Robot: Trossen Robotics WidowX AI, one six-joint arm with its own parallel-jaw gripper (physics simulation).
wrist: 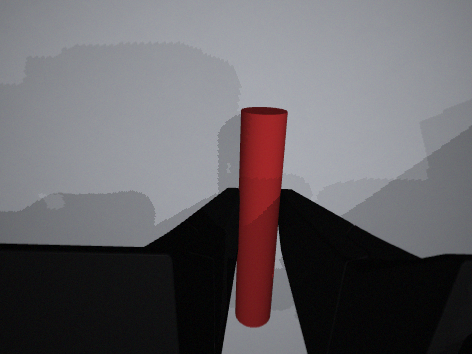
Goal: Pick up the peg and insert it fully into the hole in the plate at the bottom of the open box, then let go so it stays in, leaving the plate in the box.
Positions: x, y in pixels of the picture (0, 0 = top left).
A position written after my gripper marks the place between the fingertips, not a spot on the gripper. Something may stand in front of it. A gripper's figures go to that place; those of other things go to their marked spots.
My gripper (258, 201): 10 cm from the lens. A red peg (263, 129): 9 cm from the lens.
